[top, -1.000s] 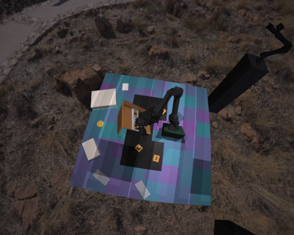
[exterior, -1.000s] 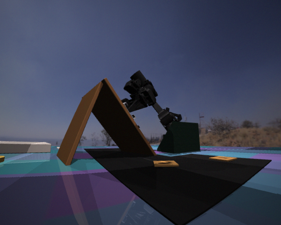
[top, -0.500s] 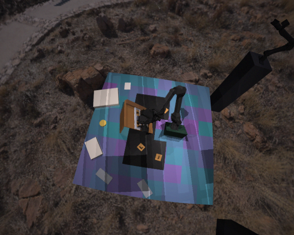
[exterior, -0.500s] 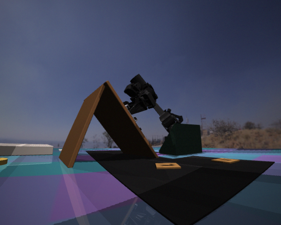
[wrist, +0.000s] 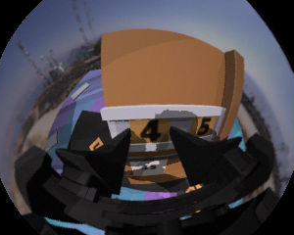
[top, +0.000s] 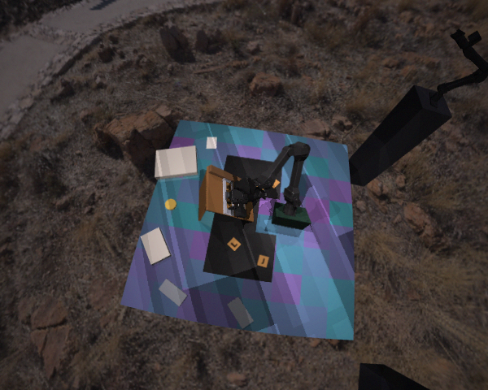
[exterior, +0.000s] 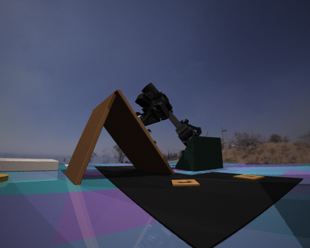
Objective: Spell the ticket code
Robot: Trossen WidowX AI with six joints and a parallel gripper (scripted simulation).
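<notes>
Right now the white ticket is 70 mm behind my gripper tip, 10 mm to the right of it and 80 mm below it. Round my gripper tip: letter tile: right at my gripper tip; black mat: 140 mm behind, 30 mm to the right, 170 mm below; yellow disc: 370 mm ahead, 20 mm to the left, 160 mm below.
</notes>
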